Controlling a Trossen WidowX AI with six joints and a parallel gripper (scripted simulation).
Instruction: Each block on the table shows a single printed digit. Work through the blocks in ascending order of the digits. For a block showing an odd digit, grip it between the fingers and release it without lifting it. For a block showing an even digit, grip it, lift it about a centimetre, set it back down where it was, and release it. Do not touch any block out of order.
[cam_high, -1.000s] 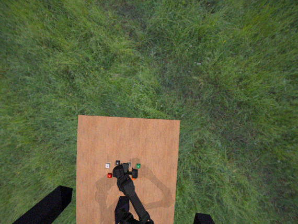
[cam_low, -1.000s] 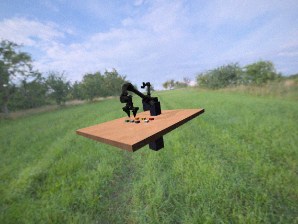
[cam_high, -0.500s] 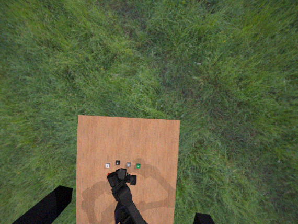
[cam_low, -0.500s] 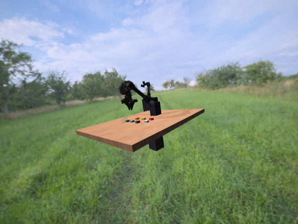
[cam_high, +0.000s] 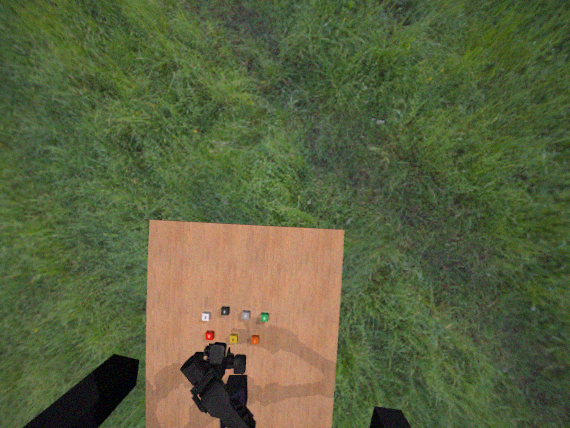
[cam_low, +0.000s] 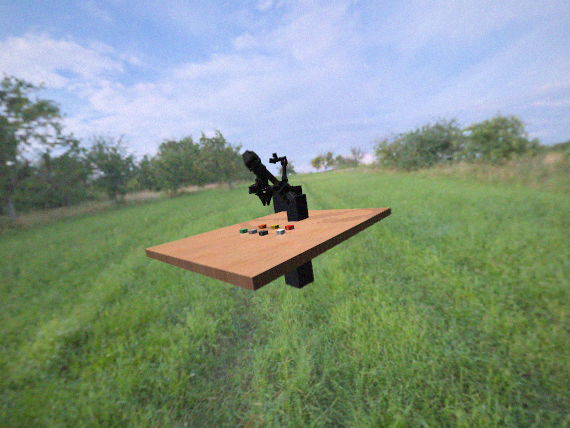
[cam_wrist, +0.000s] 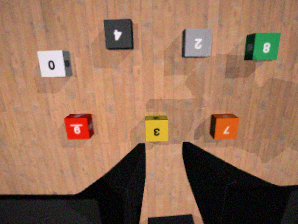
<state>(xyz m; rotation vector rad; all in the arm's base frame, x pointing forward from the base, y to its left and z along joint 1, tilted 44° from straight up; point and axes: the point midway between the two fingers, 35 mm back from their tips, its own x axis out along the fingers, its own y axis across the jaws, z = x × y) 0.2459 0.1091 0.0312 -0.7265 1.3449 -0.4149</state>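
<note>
Now: the yellow block 120 mm below my gripper tip and 40 mm behind it. Also, from my gripper tip: grey block 120 mm below, 80 mm ahead, 40 mm to the right; orange block 120 mm below, 100 mm to the right, 20 mm behind; black block 120 mm below, 80 mm ahead, 60 mm to the left.
</note>
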